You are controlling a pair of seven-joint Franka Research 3 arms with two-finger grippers.
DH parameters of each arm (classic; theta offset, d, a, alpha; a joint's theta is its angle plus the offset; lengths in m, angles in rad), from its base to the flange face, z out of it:
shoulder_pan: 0 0.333 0 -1.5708
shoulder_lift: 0 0 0 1.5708
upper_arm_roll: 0 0.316 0.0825 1.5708
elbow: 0 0 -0.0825 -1.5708
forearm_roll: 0 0.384 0 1.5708
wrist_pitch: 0 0 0.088 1.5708
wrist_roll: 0 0.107 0 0
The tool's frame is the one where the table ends.
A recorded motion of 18 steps. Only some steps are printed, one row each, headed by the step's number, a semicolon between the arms.
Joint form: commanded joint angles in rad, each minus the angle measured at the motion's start. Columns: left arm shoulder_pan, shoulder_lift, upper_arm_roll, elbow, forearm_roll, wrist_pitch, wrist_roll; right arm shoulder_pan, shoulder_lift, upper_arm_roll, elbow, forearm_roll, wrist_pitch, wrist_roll.
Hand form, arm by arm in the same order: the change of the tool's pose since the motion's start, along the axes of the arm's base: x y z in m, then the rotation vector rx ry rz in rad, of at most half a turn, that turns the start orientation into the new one. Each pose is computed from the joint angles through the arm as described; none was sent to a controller.
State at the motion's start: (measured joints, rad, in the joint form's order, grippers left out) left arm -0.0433 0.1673 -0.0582 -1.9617 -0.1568 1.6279 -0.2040; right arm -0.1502 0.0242 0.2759 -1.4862 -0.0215 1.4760 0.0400
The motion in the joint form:
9: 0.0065 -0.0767 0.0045 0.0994 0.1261 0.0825 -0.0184; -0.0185 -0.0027 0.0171 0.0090 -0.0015 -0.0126 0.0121
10: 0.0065 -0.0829 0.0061 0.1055 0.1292 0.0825 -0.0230; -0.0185 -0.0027 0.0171 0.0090 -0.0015 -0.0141 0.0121
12: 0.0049 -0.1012 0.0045 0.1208 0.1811 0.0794 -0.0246; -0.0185 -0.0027 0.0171 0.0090 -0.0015 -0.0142 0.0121
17: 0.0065 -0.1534 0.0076 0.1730 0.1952 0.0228 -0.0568; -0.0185 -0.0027 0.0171 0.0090 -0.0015 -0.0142 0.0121
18: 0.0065 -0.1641 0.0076 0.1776 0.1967 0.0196 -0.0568; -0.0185 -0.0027 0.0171 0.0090 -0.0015 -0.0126 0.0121
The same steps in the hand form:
9: 0.0295 0.0162 0.0861 0.1026 -0.2674 -0.0210; -0.0021 -0.0011 0.0046 -0.0023 0.0004 -0.0139
10: 0.0300 0.0173 0.0922 0.1067 -0.2796 -0.0159; -0.0023 -0.0012 0.0045 -0.0025 0.0019 -0.0139
12: 0.0303 0.0203 0.1091 0.1510 -0.3152 -0.0400; -0.0023 -0.0012 0.0045 -0.0025 0.0020 -0.0139
17: 0.0231 0.0247 0.1582 0.1754 -0.3627 -0.0052; -0.0023 -0.0012 0.0045 -0.0025 0.0020 -0.0139
18: 0.0212 0.0249 0.1660 0.1765 -0.3749 -0.0045; -0.0021 -0.0011 0.0046 -0.0023 0.0004 -0.0139

